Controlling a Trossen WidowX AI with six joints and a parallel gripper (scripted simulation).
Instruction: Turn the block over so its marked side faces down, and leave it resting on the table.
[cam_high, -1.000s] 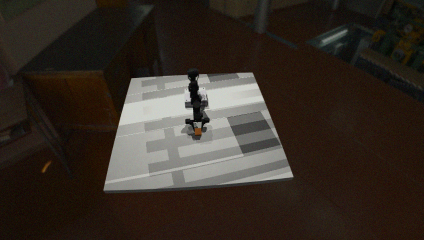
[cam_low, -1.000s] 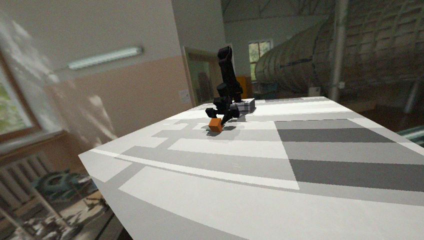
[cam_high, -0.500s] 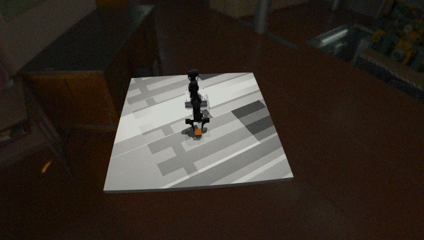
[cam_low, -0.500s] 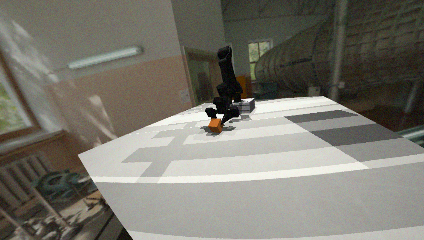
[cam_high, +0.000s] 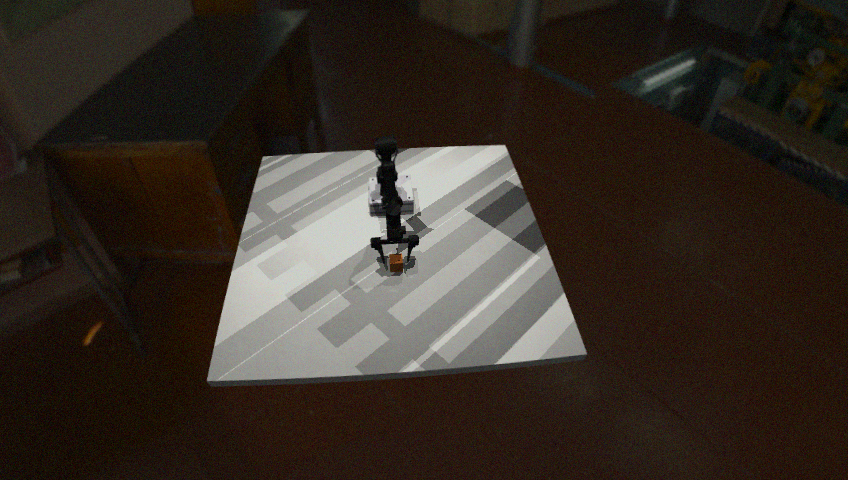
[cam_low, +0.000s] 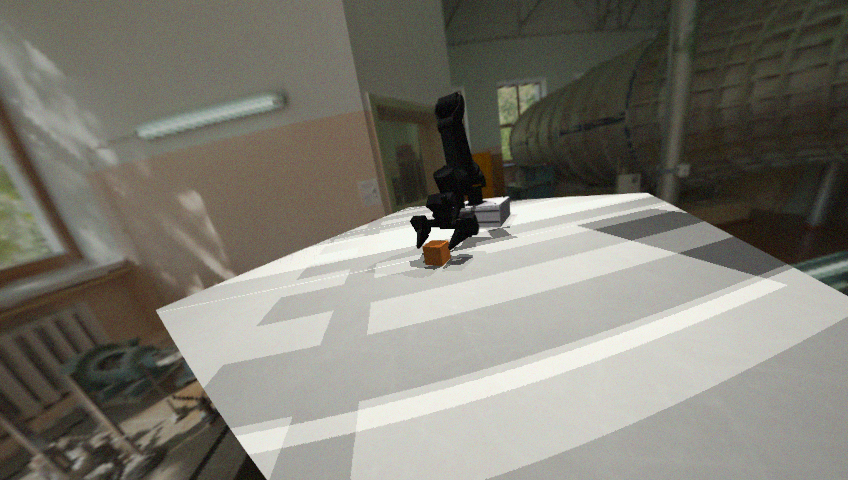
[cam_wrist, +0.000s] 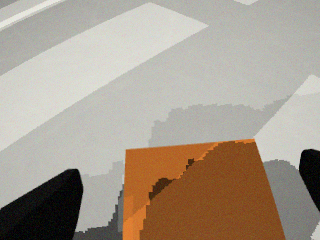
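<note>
Now: the orange block 3 cm behind my gripper tip and 2 cm below it.
</note>
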